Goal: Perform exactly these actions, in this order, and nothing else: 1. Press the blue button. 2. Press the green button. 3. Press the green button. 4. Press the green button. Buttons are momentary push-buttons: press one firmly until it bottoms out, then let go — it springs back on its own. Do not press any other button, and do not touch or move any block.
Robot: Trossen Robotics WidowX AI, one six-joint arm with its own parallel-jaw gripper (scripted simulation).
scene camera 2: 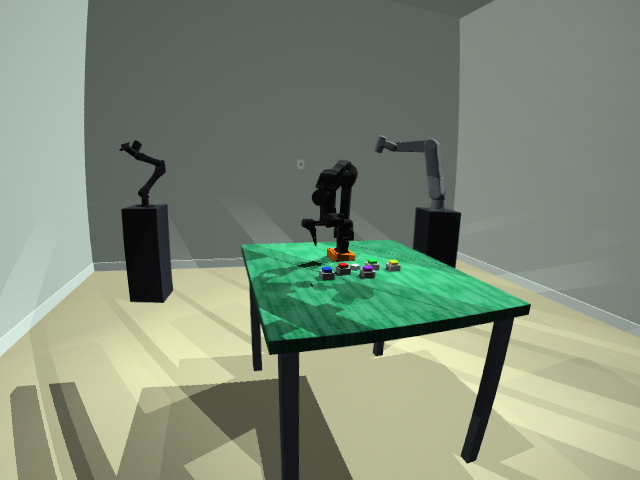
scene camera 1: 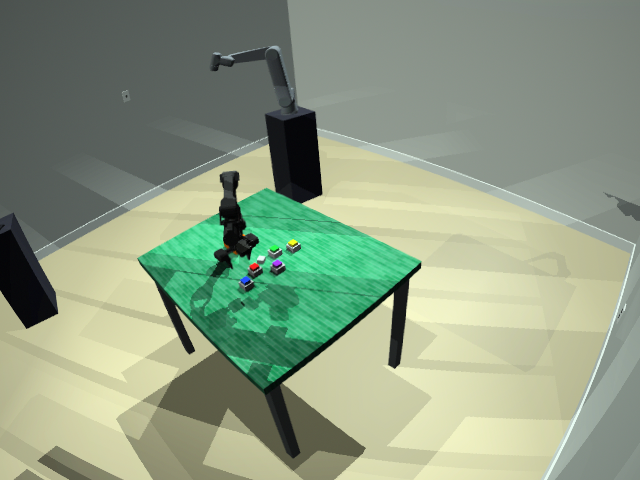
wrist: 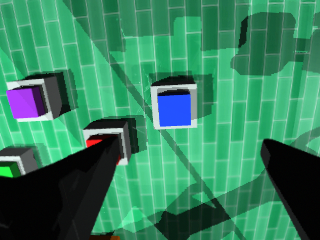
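I see my gripper [scene camera 2: 326, 246] [wrist: 190, 145], which is open and holds nothing. There is a purple button [wrist: 28, 104] in view, and I can see a blue button [wrist: 174, 108] too.
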